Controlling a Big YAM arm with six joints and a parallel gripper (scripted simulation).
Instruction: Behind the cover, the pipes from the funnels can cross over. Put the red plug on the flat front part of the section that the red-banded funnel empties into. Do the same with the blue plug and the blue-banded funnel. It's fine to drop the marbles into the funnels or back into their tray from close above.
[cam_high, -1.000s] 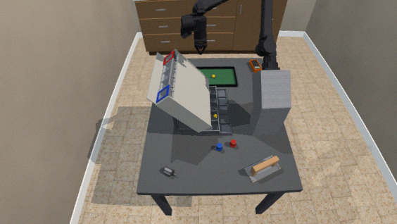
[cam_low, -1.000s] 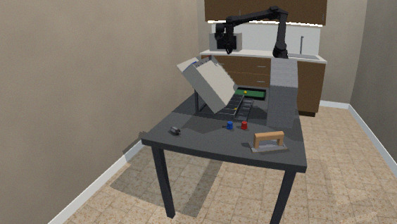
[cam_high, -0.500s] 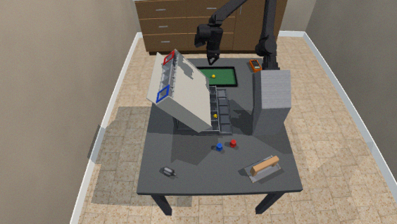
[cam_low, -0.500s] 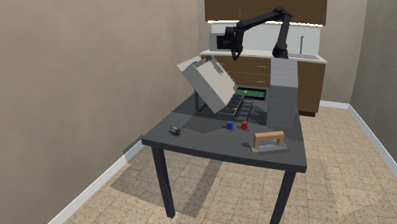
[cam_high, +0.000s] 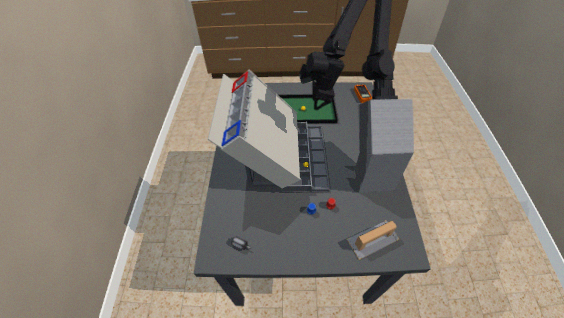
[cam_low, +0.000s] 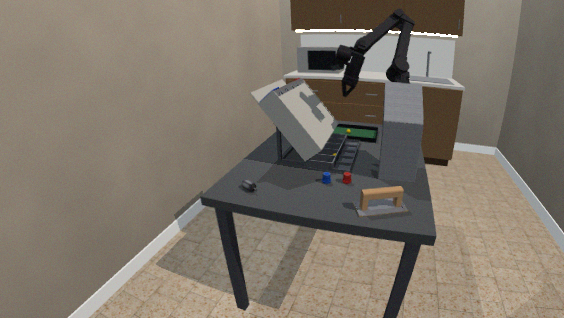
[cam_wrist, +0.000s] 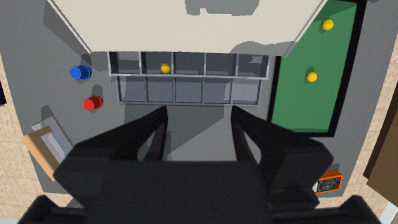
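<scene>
Right now my hand is 290 mm above the red plug, 280 mm to the right of it and 90 mm past it. The rest, counted from my hand: blue plug 300 mm to the left, 290 mm below, 10 mm behind; beige cover 160 mm ahead, 100 mm below, 40 mm to the left; green marble tray 300 mm to the right, 300 mm below, 70 mm ahead.
</scene>
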